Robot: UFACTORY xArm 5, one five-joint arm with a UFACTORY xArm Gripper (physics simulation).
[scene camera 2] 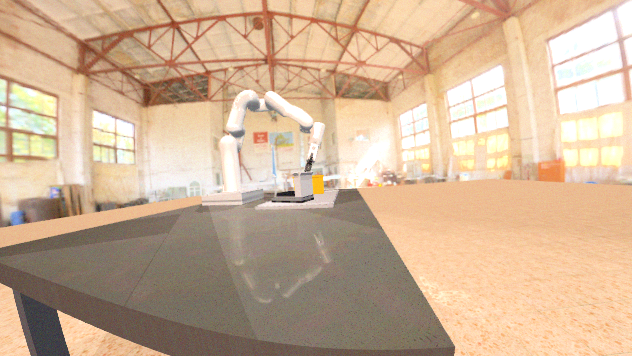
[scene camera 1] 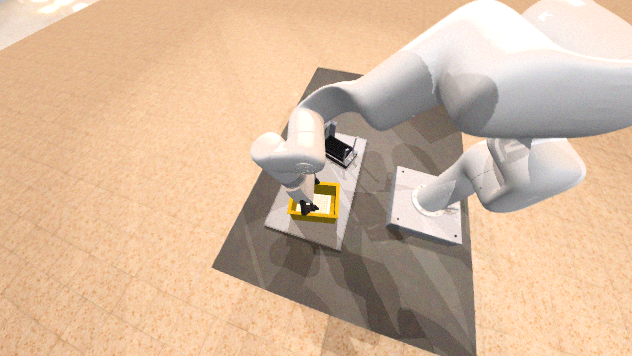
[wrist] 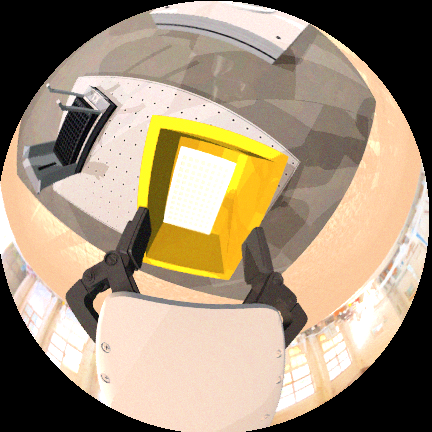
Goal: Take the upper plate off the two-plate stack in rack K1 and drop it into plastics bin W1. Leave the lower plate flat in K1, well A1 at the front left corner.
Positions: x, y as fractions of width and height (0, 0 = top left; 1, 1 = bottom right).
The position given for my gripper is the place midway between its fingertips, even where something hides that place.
Note:
I see my gripper (scene camera 1: 0.50, 0.55) and a white well plate (wrist: 0.46, 0.42).
My gripper also shows in the wrist view (wrist: 0.46, 0.53).

